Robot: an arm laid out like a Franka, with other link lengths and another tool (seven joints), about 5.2 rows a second.
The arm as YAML. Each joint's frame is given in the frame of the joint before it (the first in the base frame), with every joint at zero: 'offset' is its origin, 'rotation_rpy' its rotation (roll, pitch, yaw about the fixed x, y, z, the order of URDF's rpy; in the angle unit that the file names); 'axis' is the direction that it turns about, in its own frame. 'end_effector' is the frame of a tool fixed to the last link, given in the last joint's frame.
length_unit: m
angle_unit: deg
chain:
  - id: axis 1
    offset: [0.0, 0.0, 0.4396]
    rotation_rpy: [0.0, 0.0, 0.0]
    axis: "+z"
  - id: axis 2
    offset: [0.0, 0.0, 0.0]
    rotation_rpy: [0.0, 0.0, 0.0]
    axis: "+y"
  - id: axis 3
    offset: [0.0, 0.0, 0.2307]
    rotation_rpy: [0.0, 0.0, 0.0]
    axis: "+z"
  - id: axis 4
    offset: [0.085, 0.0, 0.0]
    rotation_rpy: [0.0, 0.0, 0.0]
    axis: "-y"
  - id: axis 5
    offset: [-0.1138, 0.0, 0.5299]
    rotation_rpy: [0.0, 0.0, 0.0]
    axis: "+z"
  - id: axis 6
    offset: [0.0, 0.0, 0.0]
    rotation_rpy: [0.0, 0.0, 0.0]
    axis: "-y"
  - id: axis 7
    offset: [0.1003, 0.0, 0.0]
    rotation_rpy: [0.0, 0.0, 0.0]
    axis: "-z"
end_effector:
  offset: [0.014, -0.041, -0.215]
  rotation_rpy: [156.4, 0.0, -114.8]
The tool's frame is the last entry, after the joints.
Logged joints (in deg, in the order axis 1, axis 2, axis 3, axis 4, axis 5, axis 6, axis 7), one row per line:
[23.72, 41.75, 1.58, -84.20, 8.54, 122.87, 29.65]
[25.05, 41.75, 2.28, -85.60, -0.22, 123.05, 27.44]
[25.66, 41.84, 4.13, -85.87, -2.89, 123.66, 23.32]
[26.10, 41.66, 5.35, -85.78, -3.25, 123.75, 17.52]
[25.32, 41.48, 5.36, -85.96, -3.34, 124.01, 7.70]
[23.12, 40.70, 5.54, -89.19, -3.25, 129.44, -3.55]
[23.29, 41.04, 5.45, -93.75, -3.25, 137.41, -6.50]
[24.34, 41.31, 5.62, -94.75, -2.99, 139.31, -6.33]
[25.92, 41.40, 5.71, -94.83, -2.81, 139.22, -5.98]
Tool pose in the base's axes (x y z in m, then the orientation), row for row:
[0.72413, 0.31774, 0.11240, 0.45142, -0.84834, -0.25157, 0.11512]
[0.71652, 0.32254, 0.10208, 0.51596, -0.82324, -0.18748, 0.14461]
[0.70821, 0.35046, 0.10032, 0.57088, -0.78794, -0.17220, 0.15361]
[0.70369, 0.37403, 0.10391, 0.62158, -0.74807, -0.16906, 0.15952]
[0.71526, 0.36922, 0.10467, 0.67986, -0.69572, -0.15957, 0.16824]
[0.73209, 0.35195, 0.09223, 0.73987, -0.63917, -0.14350, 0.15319]
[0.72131, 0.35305, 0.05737, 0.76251, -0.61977, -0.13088, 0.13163]
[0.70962, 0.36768, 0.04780, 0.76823, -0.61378, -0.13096, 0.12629]
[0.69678, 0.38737, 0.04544, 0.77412, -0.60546, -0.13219, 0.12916]
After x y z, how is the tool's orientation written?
As a quaternion, x y z w.
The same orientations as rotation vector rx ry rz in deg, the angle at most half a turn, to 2 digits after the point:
[75.79, -142.43, -42.24]
[85.19, -135.92, -30.95]
[93.78, -129.44, -28.29]
[101.78, -122.49, -27.68]
[110.78, -113.37, -26.00]
[121.57, -105.03, -23.58]
[126.82, -103.08, -21.77]
[128.16, -102.39, -21.85]
[128.93, -100.84, -22.02]

